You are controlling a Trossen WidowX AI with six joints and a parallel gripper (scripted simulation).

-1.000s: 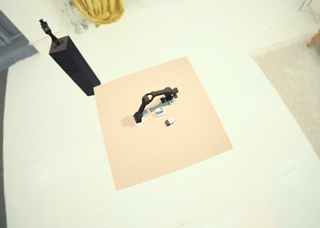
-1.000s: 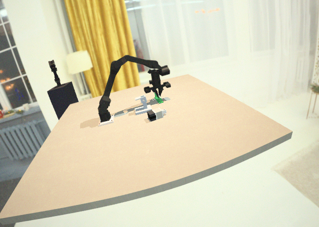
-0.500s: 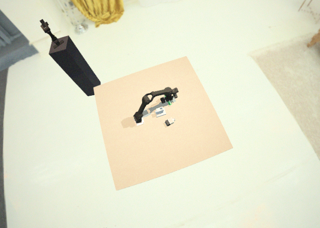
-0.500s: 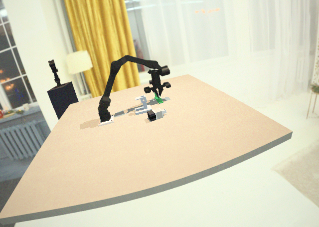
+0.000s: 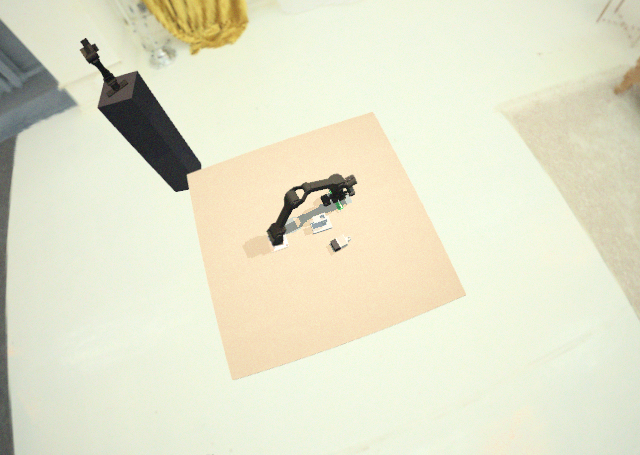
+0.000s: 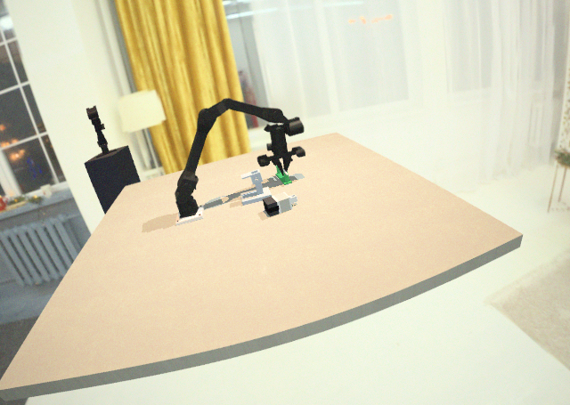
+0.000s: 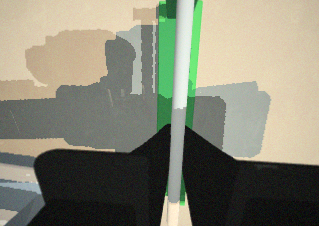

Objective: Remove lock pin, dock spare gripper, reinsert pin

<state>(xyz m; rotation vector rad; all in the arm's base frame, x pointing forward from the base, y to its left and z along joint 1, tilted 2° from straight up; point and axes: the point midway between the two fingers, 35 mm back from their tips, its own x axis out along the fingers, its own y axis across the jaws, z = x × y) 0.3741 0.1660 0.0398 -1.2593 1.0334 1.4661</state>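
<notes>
The green cradle is 10 mm behind my gripper tip and 20 mm to the left of it. Round my gripper tip: spare gripper (20 mm behind, 250 mm to the right); grey mount (110 mm behind, 120 mm to the right, 30 mm above).
</notes>
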